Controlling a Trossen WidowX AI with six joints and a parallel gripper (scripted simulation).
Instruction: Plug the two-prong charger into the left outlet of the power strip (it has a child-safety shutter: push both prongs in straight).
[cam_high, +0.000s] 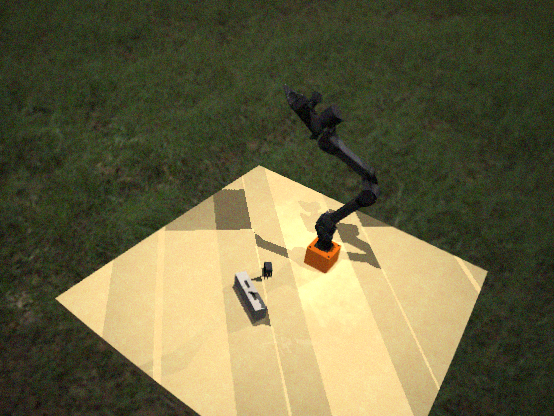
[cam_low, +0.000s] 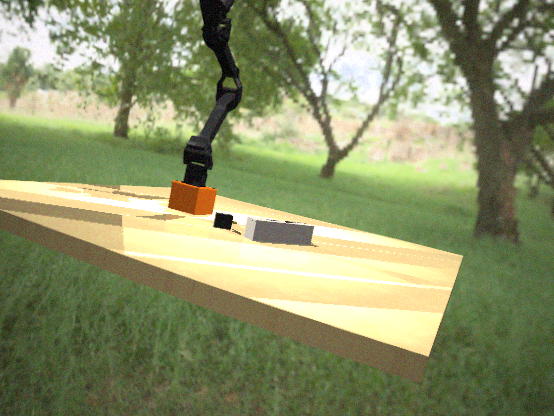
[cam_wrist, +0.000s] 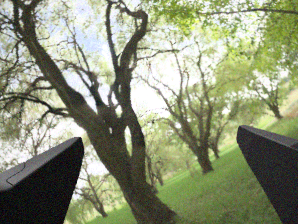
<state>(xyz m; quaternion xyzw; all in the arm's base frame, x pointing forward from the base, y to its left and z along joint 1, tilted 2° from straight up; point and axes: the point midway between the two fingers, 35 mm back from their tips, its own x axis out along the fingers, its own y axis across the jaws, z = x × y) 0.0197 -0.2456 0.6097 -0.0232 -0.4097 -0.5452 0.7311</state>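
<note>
Now: gripper tip 70 cm above the charger, 18 cm short of it and 12 cm to the right of it.
</note>
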